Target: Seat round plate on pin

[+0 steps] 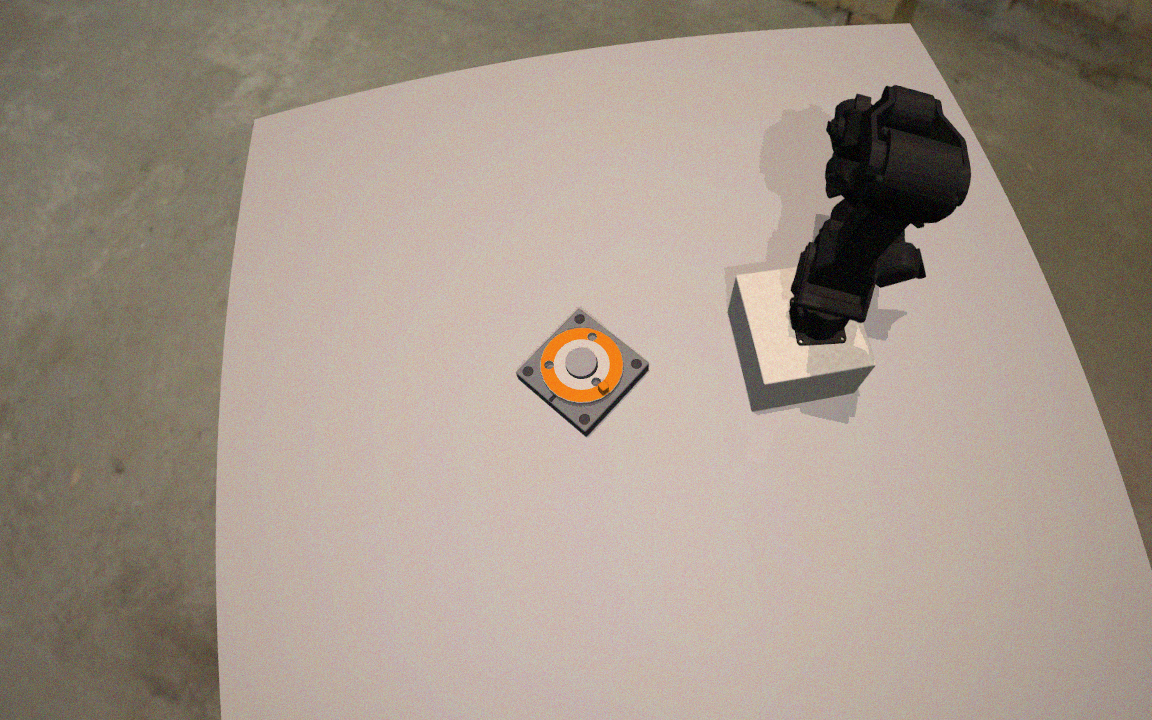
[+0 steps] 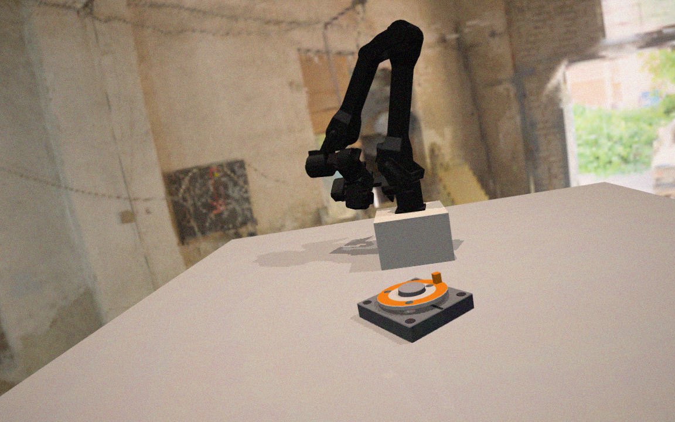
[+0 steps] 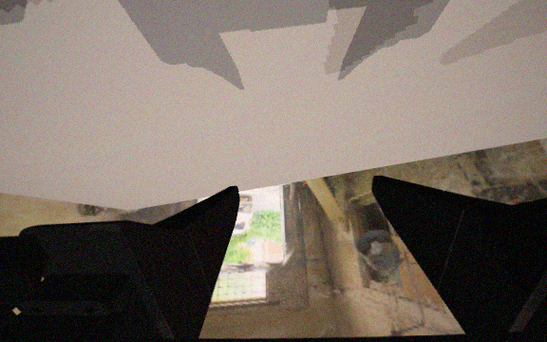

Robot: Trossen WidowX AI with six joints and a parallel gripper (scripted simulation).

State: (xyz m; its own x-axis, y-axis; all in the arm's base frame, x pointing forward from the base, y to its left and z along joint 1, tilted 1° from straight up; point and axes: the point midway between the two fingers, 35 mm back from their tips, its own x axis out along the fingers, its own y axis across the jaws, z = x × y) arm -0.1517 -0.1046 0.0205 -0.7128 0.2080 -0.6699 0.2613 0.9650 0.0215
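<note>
Right now my gripper tip is 460 mm short of the round plate, 130 mm to the right of it and 60 mm above it.
</note>
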